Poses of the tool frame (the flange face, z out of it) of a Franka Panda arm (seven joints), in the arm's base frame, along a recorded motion.
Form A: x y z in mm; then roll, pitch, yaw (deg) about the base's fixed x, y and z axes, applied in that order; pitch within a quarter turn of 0, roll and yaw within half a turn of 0.
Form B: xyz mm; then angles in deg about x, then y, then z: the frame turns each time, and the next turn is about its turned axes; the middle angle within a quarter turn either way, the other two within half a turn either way. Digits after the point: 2 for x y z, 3 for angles.
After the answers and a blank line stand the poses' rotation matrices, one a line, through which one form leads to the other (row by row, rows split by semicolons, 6 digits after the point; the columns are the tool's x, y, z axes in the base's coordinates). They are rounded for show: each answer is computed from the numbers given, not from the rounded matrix.
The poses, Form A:
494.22, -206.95, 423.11, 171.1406, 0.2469, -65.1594
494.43, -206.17, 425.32, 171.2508, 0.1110, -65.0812
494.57, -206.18, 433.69, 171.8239, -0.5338, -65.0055
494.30, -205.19, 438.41, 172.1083, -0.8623, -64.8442
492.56, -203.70, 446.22, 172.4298, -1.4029, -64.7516
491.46, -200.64, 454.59, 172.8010, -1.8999, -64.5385
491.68, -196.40, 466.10, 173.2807, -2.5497, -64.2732
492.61, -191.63, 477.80, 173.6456, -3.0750, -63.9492
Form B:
494.22, -206.95, 423.11, 176.477, -8.138, 64.890
494.43, -206.17, 425.32, 176.390, -7.976, 64.821
494.57, -206.18, 433.69, 176.044, -7.181, 64.795
494.30, -205.19, 438.41, 175.850, -6.773, 64.658
492.56, -203.70, 446.22, 175.491, -6.246, 64.598
491.46, -200.64, 454.59, 175.182, -5.682, 64.419
491.68, -196.40, 466.10, 174.783, -4.947, 64.197
492.61, -191.63, 477.80, 174.446, -4.360, 63.908

0.420091 -0.896374 -0.141550; -0.907472 -0.415685 -0.060835; -0.004309 0.154009 -0.988060
0.421333 -0.896229 -0.138756; -0.906904 -0.416698 -0.062352; -0.001937 0.152109 -0.988362
0.422513 -0.897696 -0.125001; -0.906309 -0.417036 -0.068449; 0.009316 0.142210 -0.989793
0.425033 -0.897461 -0.117942; -0.905053 -0.419185 -0.071857; 0.015049 0.137286 -0.990417
0.426416 -0.897960 -0.108803; -0.904196 -0.419909 -0.078144; 0.024483 0.131701 -0.990987
0.429668 -0.897543 -0.099004; -0.902378 -0.422764 -0.083571; 0.033153 0.125247 -0.991571
0.433651 -0.896946 -0.086229; -0.899982 -0.426410 -0.090591; 0.044486 0.116889 -0.992148
0.438536 -0.895493 -0.076020; -0.897111 -0.431136 -0.096503; 0.053643 0.110519 -0.992425

